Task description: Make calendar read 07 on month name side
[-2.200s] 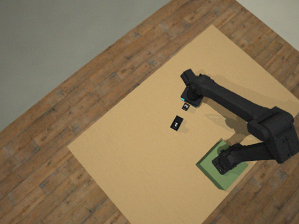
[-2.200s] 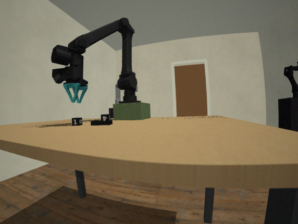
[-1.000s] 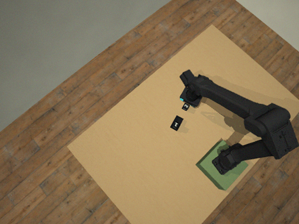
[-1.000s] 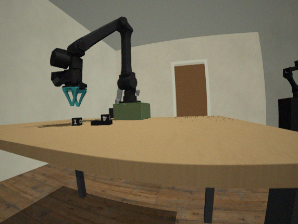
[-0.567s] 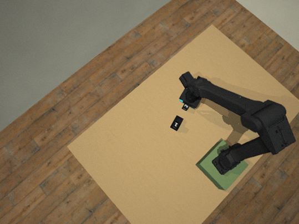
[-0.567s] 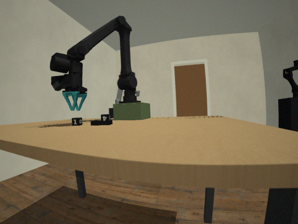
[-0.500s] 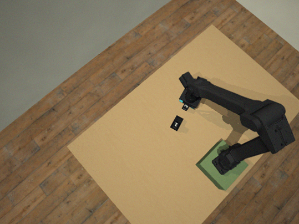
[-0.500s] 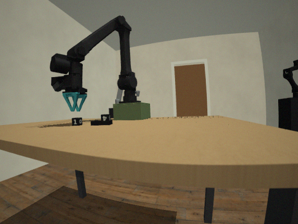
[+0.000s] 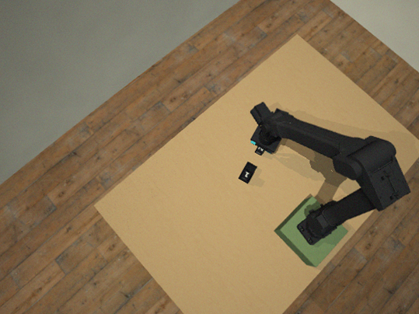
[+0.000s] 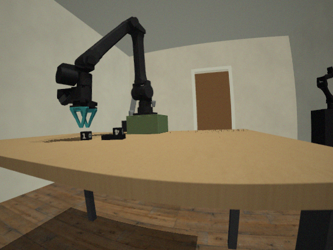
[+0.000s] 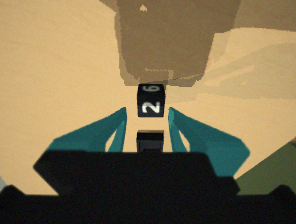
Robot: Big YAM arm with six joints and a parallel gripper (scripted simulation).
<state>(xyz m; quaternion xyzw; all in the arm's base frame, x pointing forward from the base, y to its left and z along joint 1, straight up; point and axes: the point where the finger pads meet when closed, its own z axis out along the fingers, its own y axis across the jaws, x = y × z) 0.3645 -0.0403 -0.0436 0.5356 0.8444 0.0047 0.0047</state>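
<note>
The digit cube is 40 mm below my hand. Round my hand: black calendar tray 50 mm behind, 100 mm to the left, 50 mm below.
</note>
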